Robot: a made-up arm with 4 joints.
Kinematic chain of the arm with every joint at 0, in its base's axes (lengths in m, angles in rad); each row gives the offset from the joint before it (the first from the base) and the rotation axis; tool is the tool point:
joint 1: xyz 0 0 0.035 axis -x
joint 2: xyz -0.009 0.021 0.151 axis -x
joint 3: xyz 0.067 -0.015 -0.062 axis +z
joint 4: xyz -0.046 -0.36 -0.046 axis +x
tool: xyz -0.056 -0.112 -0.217
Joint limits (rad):
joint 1: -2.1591..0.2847
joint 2: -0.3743..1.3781
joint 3: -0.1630..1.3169
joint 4: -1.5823..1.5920
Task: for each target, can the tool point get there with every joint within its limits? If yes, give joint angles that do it. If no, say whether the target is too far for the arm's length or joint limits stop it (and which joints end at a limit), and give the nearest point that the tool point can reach.
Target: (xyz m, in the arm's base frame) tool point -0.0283 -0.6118 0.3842
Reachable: yes | joints -0.1807 0.7985 0.0265 -0.7512
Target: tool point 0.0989 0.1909 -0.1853
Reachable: yes | joints -1.4974 -0.1414 0.5542 0.9785
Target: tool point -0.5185 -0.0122 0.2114
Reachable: no: joint limits stop it (at a limit: joint 1, joint 3, joint 4) | nearest point -0.0655 -0.1659 0.2882 | short by 0.485 m
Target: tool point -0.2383 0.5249 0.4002
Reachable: no: joint limits stop it (at a limit: joint 1, joint 2, joint 3) | nearest point -0.0989 0.3433 0.0628 | short by 0.408 m
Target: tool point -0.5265 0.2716 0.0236
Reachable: no: joint limits stop it (at a limit: joint 2, joint 3) | nearest point -0.1026 0.3618 0.0198 | short by 0.433 m
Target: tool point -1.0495 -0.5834 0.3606
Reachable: no: too far | nearest point -0.1407 -0.5834 0.3606 | short by 0.909 m
